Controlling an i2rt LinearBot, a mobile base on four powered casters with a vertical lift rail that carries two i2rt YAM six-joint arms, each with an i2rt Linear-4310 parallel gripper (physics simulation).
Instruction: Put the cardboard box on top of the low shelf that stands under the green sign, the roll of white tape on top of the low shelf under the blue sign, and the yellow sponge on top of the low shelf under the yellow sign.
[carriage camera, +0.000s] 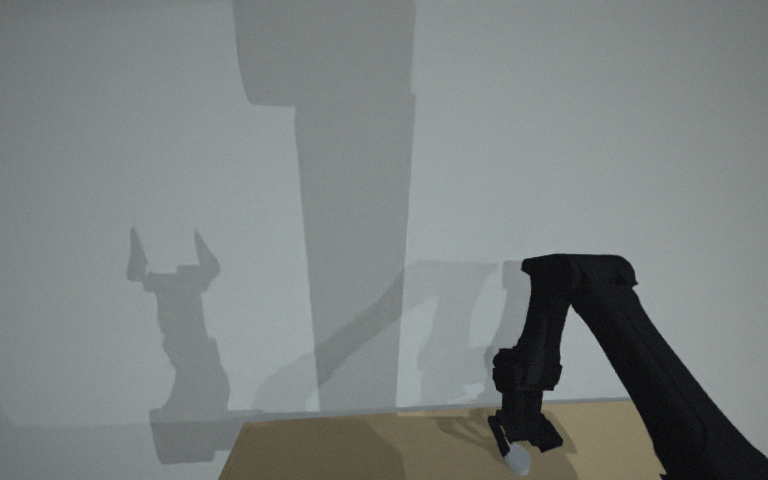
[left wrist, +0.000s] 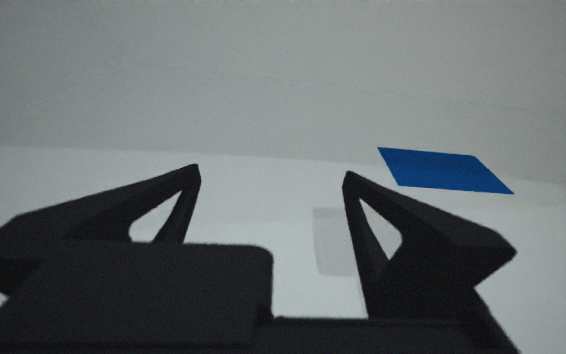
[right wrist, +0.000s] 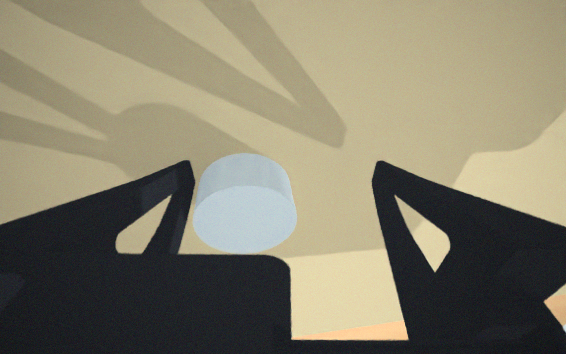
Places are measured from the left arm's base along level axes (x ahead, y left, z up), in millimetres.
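Pixels of known places: left gripper, between the fingertips: (left wrist: 273, 175); right gripper, between the fingertips: (carriage camera: 521, 451) (right wrist: 283, 171).
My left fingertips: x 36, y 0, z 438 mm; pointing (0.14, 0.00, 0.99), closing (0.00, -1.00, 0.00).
Note:
Behind a point stands the place of what it marks.
The roll of white tape (carriage camera: 518, 459) {x 252, y -675, z -235 mm} (right wrist: 245, 217) {x 264, y -679, z -234 mm} rests on the tan shelf top (carriage camera: 317, 447) {x 288, y -200, z -258 mm} (right wrist: 425, 65) {x 326, y -761, z -258 mm}, near its shadow. My right gripper (carriage camera: 525, 450) {x 276, y -699, z -253 mm} (right wrist: 283, 171) {x 276, y -699, z -253 mm} is open around the roll, pointing down. In the right wrist view the roll is close beside the picture-left finger, with a wide gap to the other finger. My left gripper (left wrist: 273, 175) {x 36, y 0, z 437 mm} is open and empty, facing a pale wall. The blue sign (left wrist: 445, 171) {x 408, y -612, z 868 mm} shows on that wall at the right of the left wrist view. The cardboard box, the yellow sponge and the green and yellow signs do not show.
A grey wall (carriage camera: 538, 141) {x 412, y -654, z 457 mm} rises behind the shelf top and bears shadows of the lift rail and arms. The shelf's left edge shows low in the carriage camera. An orange-tan strip (right wrist: 370, 332) shows beyond the shelf top's edge at the bottom of the right wrist view.

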